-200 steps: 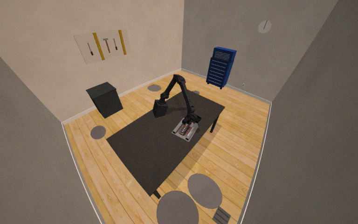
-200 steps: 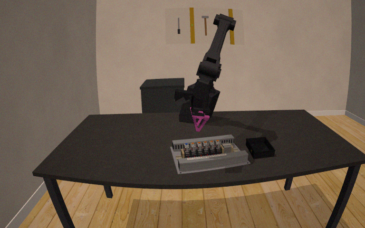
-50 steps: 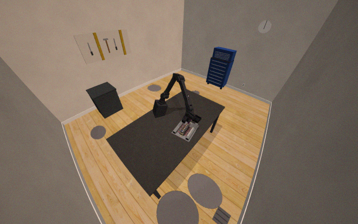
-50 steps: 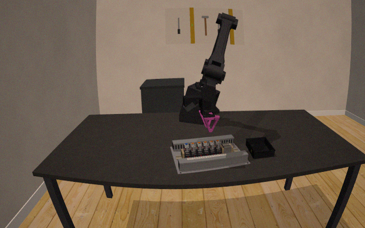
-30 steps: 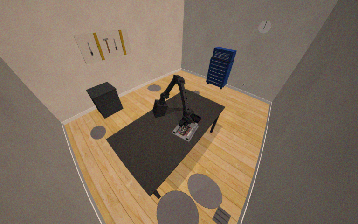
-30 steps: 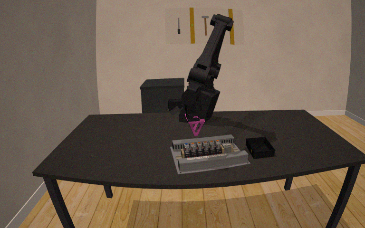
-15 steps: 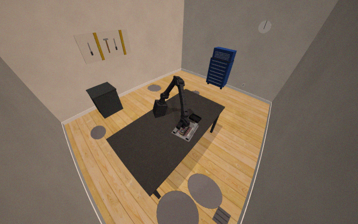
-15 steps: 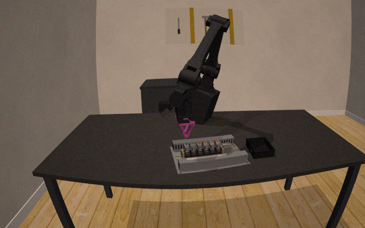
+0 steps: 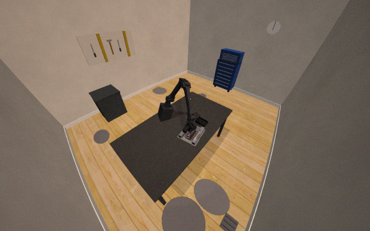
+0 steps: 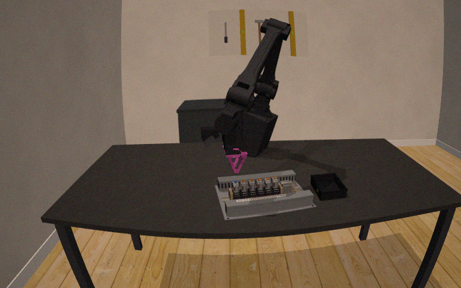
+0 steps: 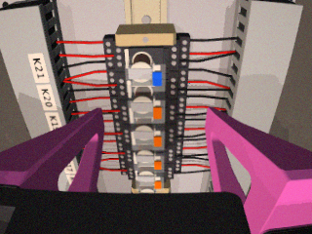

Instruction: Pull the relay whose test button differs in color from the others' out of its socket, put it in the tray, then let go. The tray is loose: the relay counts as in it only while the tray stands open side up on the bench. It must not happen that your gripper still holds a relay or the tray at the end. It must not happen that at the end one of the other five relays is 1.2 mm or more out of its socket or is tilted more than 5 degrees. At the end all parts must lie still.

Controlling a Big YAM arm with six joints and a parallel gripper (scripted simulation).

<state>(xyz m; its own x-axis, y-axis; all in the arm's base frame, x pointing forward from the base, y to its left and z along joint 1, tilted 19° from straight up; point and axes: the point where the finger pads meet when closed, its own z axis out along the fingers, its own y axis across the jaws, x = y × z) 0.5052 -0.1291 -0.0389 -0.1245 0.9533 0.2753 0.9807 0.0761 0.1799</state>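
The relay is 7 cm below my hand and 1 cm ahead of it. Also, from my hand: black tray (36 cm to the left, 11 cm below, 2 cm behind).
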